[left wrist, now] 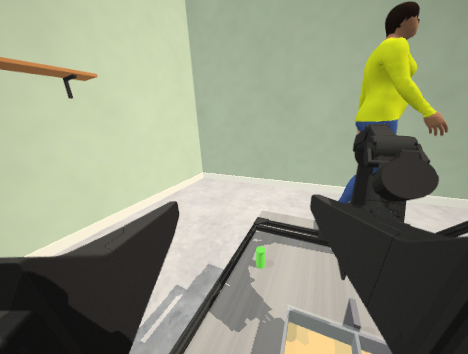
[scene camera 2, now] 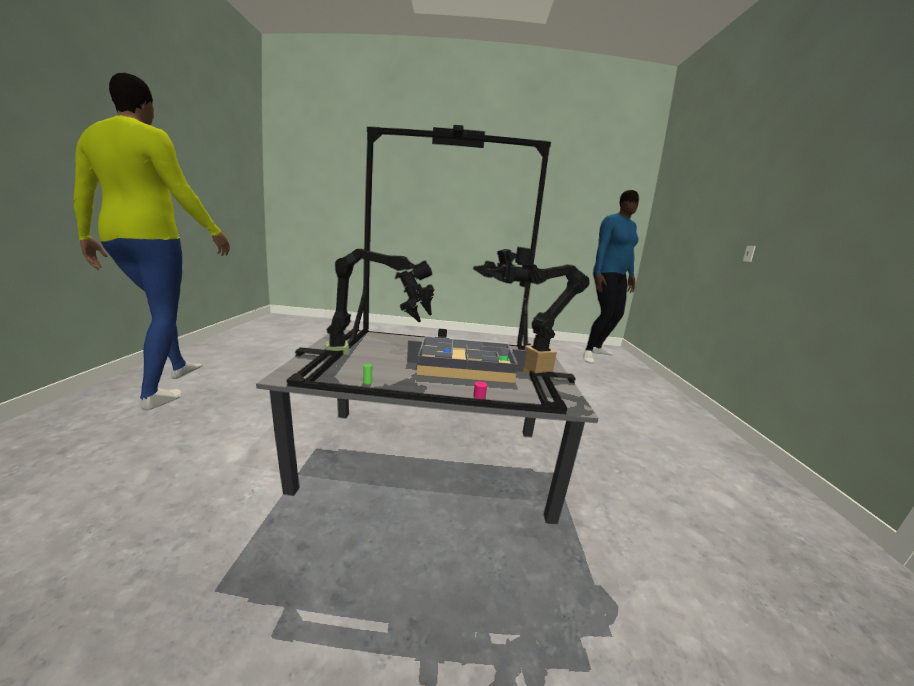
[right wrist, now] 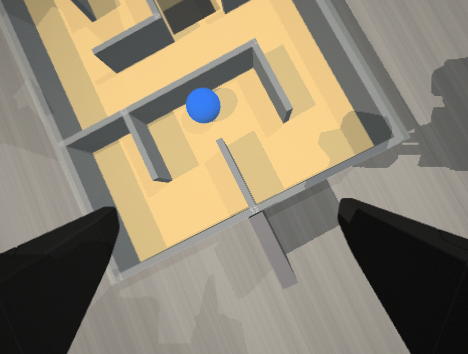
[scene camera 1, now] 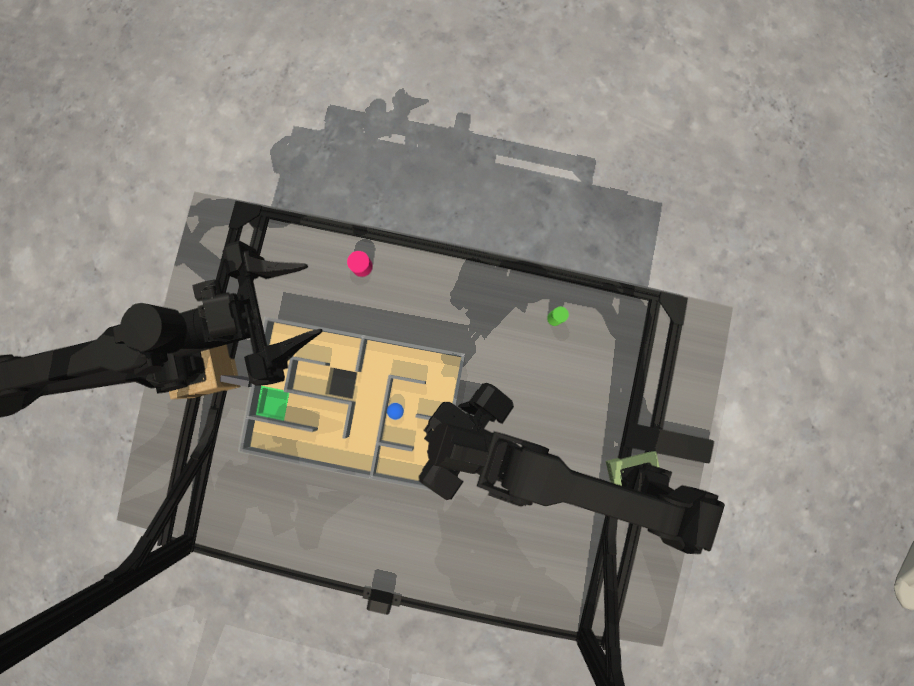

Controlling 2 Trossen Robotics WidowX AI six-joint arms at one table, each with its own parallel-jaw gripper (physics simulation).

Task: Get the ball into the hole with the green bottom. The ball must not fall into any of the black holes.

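Note:
The maze box (scene camera 1: pixel 366 413) (scene camera 2: pixel 465 373) (right wrist: pixel 192 210) lies on the table. The blue ball (scene camera 1: pixel 394 411) (scene camera 2: pixel 447 351) (right wrist: pixel 203 105) rests on its floor, against an inner wall. The green-bottomed hole (scene camera 1: pixel 273 403) (scene camera 2: pixel 504 358) is near the box's left edge in scene camera 1. A black hole (scene camera 1: pixel 341 383) (right wrist: pixel 190 15) lies between it and the ball. My left gripper (scene camera 1: pixel 313 299) (left wrist: pixel 244 204) is open and empty, high over the box's left end. My right gripper (scene camera 2: pixel 424 316) (right wrist: pixel 230 212) is open above the other end; a grey handle (right wrist: pixel 274 252) (left wrist: pixel 352 315) shows between its fingers, ungripped.
A pink cylinder (scene camera 1: pixel 358 262) (scene camera 2: pixel 480 389) and a green cylinder (scene camera 1: pixel 558 315) (scene camera 2: pixel 367 374) (left wrist: pixel 260 257) stand on the table. A black frame (scene camera 1: pixel 457 249) surrounds the work area. Another handle (scene camera 1: pixel 234 380) sticks out at the box's left in scene camera 1, near the wooden block (scene camera 1: pixel 218 371) (scene camera 2: pixel 539 360).

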